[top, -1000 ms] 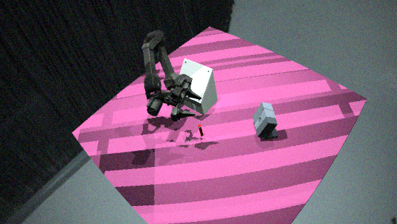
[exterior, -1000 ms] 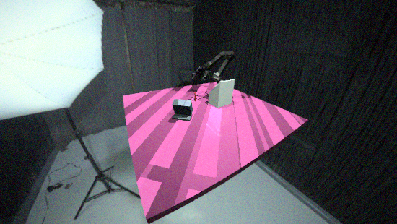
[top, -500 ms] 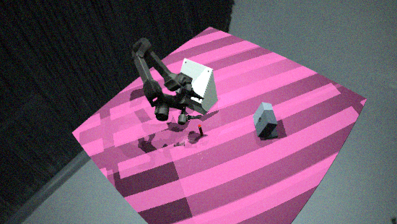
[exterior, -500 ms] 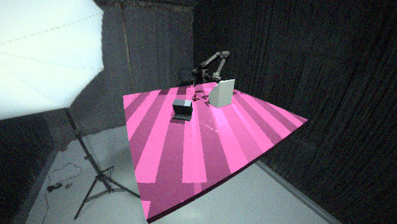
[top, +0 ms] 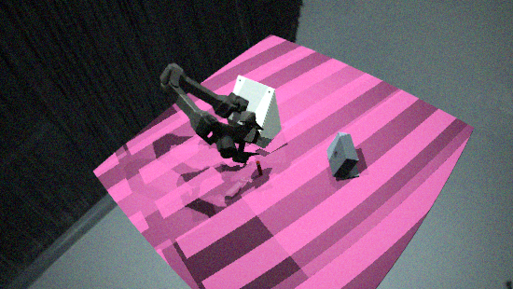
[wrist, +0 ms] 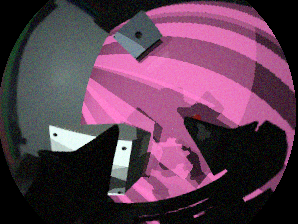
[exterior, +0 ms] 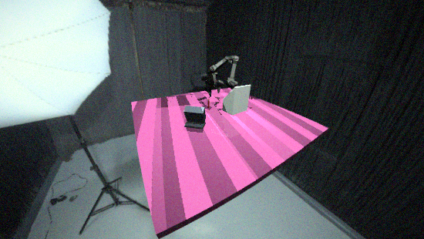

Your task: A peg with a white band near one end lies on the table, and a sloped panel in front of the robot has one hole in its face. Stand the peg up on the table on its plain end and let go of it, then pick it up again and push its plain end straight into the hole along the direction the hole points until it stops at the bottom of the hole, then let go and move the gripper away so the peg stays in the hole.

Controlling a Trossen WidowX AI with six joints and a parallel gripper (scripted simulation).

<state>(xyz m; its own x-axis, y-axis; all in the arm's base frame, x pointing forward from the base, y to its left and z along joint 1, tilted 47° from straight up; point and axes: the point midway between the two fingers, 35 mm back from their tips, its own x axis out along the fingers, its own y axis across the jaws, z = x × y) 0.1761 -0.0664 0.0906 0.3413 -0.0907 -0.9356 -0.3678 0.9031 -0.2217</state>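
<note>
The peg lies 2 cm ahead of my gripper tip, 5 cm to the right of it and 7 cm below it. Also, from my gripper tip: grey sloped panel (26 cm ahead, 16 cm to the left, 6 cm below).
</note>
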